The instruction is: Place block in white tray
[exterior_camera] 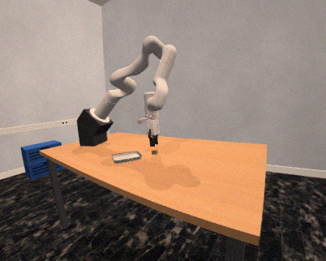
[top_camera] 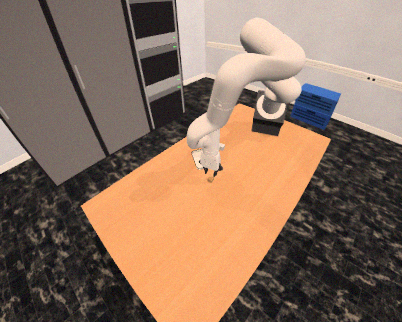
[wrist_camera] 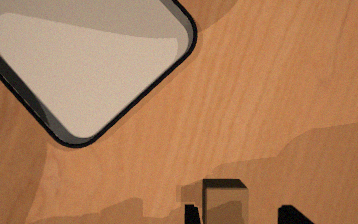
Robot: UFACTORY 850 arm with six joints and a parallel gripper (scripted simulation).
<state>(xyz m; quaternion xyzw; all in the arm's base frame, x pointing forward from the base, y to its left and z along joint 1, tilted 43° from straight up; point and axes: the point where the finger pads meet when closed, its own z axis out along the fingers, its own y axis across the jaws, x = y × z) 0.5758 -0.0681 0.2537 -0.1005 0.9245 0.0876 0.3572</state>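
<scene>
Right now the block is 6 cm below my hand. The rest, counted from my hand: white tray: 16 cm to the right, 9 cm behind, 6 cm below.
</scene>
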